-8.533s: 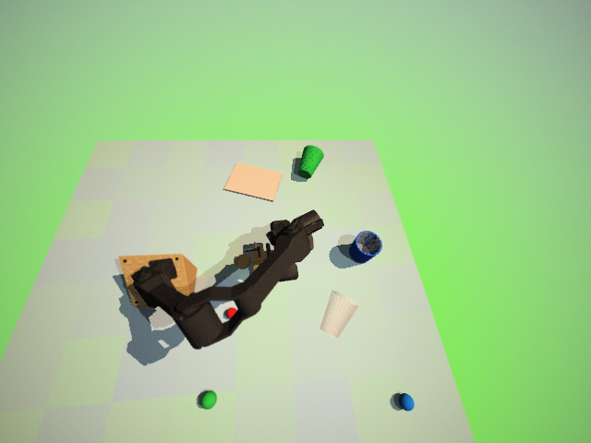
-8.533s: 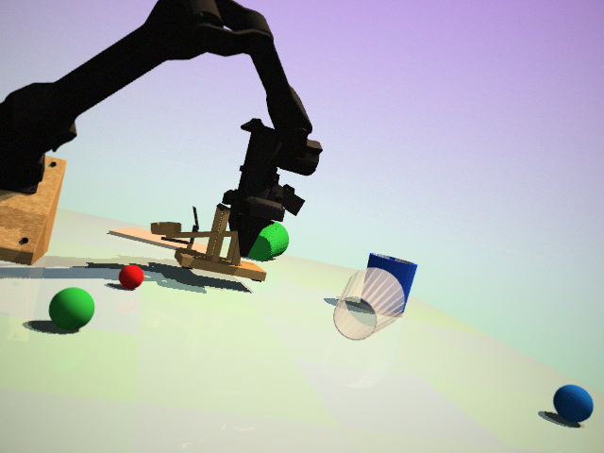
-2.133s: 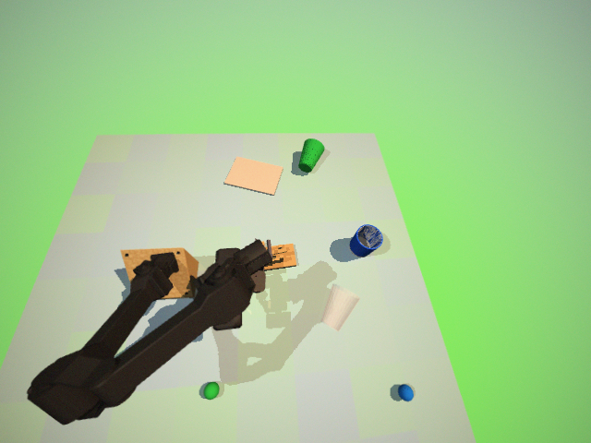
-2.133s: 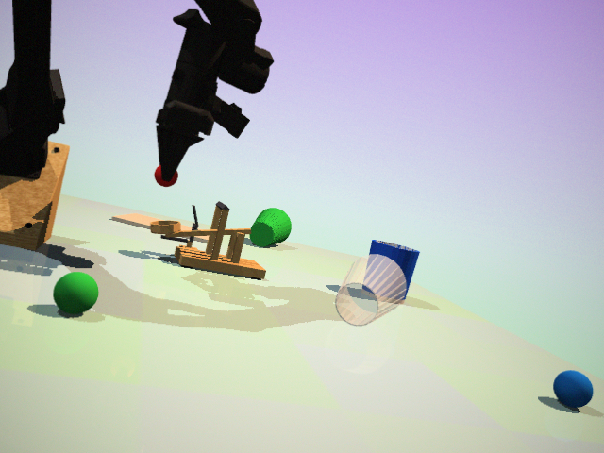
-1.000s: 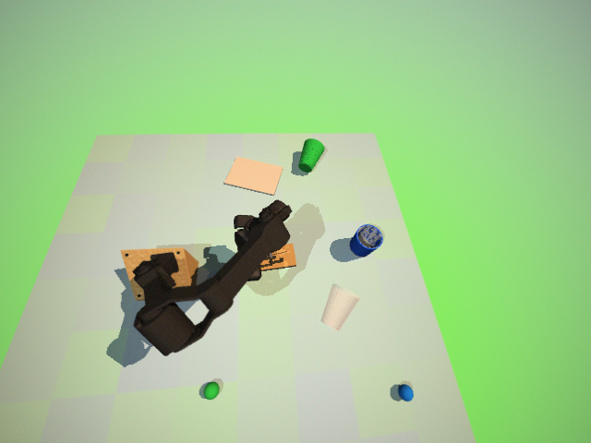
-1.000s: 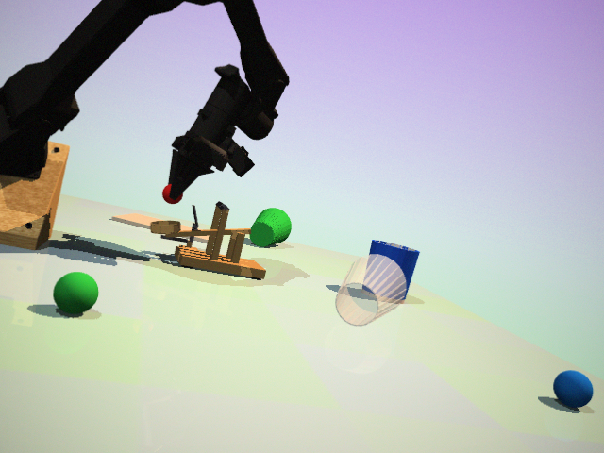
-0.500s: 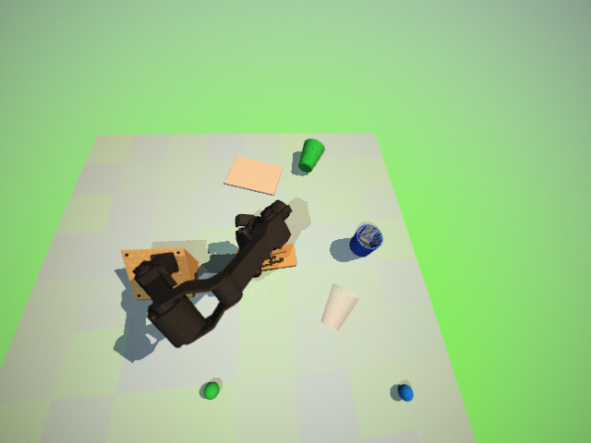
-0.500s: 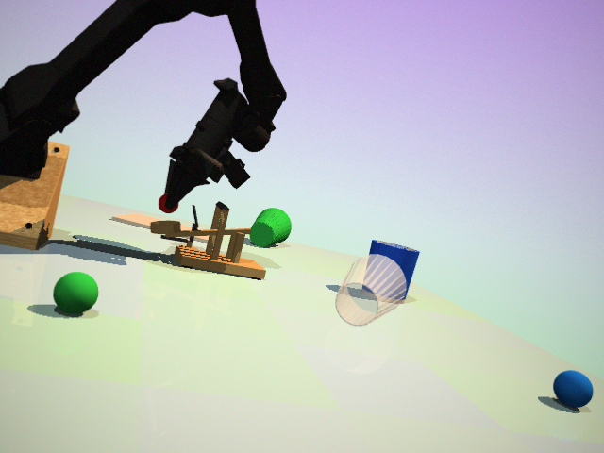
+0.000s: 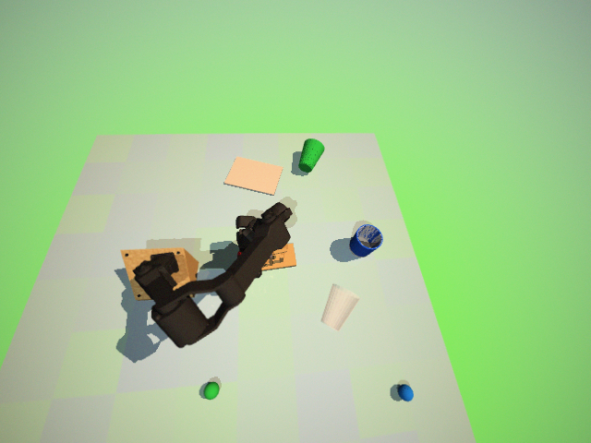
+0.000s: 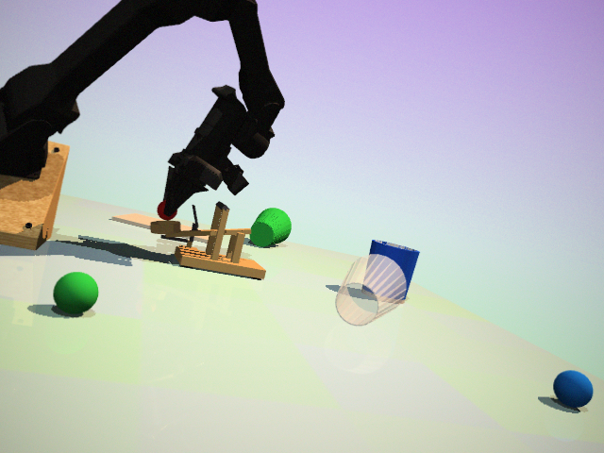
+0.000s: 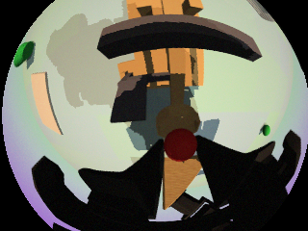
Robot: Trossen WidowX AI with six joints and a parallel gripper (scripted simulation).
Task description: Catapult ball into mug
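Now: the red ball 10 mm above my gripper tip. Also, from my gripper tip: wooden catapult (70 mm ahead, 20 mm to the left, 20 mm below); then catapult frame (90 mm ahead, 10 mm above); then green ball (100 mm behind, 350 mm to the right, 50 mm below).
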